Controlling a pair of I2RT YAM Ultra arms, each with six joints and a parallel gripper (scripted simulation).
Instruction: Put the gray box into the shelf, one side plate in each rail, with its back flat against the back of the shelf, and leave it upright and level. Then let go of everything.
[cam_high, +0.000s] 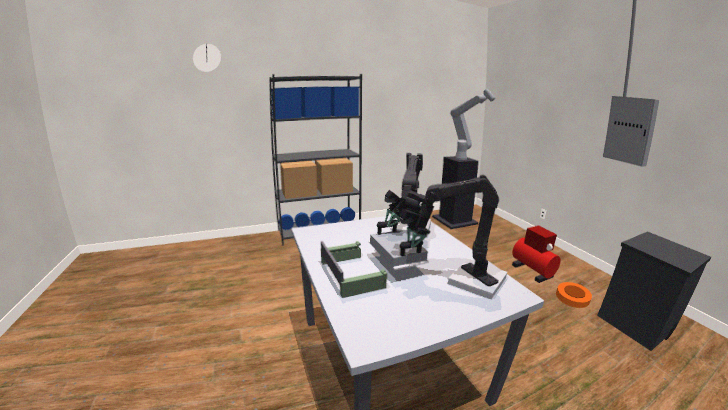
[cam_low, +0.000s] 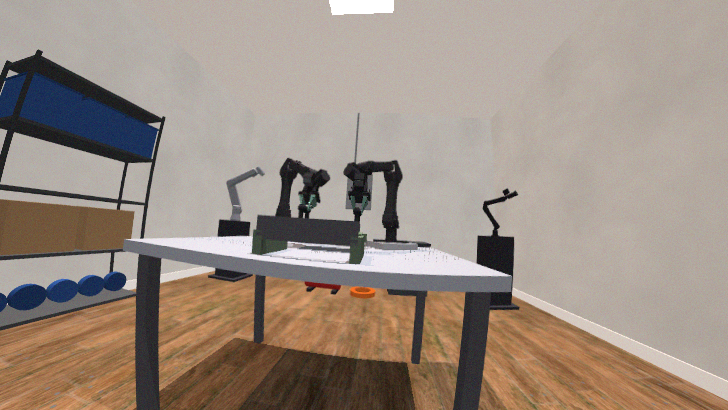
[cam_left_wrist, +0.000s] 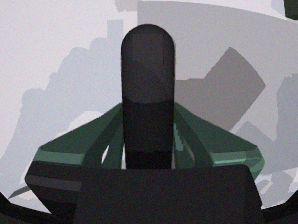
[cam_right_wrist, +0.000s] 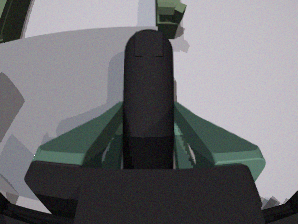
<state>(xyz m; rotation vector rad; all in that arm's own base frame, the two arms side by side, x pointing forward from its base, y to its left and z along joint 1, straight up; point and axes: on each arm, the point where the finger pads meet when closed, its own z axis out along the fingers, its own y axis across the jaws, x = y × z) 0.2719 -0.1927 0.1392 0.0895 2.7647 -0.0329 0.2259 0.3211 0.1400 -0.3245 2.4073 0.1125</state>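
Right now the gray box is 12 cm to the right of my left hand and 5 cm below it. The rest, counted from my left hand: dark back plate 34 cm ahead, 11 cm to the right, 9 cm below.
Now: right hand 120 mm to the right of the gray box and 50 mm above it. Also, from my right hand: dark back plate: 330 mm ahead, 130 mm to the left, 90 mm below.
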